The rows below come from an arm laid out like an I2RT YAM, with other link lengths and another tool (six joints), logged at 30 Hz.
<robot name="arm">
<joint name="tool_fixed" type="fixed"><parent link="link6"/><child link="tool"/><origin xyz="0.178 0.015 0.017" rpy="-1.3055 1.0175 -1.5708"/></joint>
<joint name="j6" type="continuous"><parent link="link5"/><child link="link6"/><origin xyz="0.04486 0 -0.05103"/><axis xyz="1 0 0"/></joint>
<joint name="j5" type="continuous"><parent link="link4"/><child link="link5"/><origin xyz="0.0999 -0.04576 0.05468"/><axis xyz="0 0 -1"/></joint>
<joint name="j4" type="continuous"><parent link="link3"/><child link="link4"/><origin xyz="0.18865 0.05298 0.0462"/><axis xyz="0 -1 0"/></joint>
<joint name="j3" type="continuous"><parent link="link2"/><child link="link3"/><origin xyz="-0.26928 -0.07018 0"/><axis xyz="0 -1 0"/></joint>
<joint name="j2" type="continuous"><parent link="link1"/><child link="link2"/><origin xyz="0.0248 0.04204 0.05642"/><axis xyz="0 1 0"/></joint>
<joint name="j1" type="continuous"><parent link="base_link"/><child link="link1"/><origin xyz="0 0 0.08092"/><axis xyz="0 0 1"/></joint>
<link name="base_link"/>
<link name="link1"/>
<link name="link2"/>
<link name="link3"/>
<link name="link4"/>
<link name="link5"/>
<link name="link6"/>
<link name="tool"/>
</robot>
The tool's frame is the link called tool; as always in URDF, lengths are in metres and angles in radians. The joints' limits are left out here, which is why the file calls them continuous.
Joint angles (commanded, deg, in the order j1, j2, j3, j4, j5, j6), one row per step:
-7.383, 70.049, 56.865, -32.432, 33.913, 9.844
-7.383, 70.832, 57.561, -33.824, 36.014, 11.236
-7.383, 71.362, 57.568, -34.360, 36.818, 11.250
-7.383, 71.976, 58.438, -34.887, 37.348, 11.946
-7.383, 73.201, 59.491, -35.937, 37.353, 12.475
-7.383, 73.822, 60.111, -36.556, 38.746, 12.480
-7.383, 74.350, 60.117, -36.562, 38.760, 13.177
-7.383, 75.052, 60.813, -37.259, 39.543, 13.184
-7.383, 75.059, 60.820, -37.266, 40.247, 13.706
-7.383, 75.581, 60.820, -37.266, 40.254, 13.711
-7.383, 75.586, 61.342, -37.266, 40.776, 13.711
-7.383, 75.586, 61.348, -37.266, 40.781, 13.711
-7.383, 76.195, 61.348, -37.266, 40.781, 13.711
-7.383, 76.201, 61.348, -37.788, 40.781, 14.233
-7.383, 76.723, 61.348, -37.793, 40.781, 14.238
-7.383, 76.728, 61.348, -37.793, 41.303, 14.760
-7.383, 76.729, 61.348, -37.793, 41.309, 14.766
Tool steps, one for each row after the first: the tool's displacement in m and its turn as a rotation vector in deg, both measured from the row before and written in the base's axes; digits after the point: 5 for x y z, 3 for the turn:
-0.00540, -0.00669, -0.00112, -0.639, 0.770, -2.276
-0.00273, -0.00228, -0.00357, -0.446, 1.117, -0.550
0.00079, -0.00202, 0.00186, -0.045, -0.144, -0.767
0.00122, -0.00032, -0.00305, 0.385, 0.859, -0.321
-0.00195, -0.00422, 0.00106, -0.976, 0.748, -0.899
0.00047, -0.00030, -0.00267, 0.344, 0.048, -0.429
-0.00075, -0.00238, -0.00012, -0.512, 0.771, -0.495
-0.00131, -0.00217, 0.00143, -0.341, -0.286, -0.752
0.00049, -0.00009, -0.00286, 0.064, 0.515, -0.007
0.00088, -0.00173, 0.00445, -0.473, -0.460, -0.323
0.00001, -0.00002, 0.00005, -0.005, -0.005, -0.003
0.00060, -0.00008, -0.00338, 0.078, 0.604, 0.000
-0.00185, 0.00010, -0.00158, 0.263, 0.154, -0.313
0.00045, -0.00006, -0.00290, 0.070, 0.519, -0.003
-0.00097, -0.00162, 0.00114, -0.224, -0.312, -0.628
-0.00001, -0.00002, 0.00001, -0.002, -0.003, -0.007

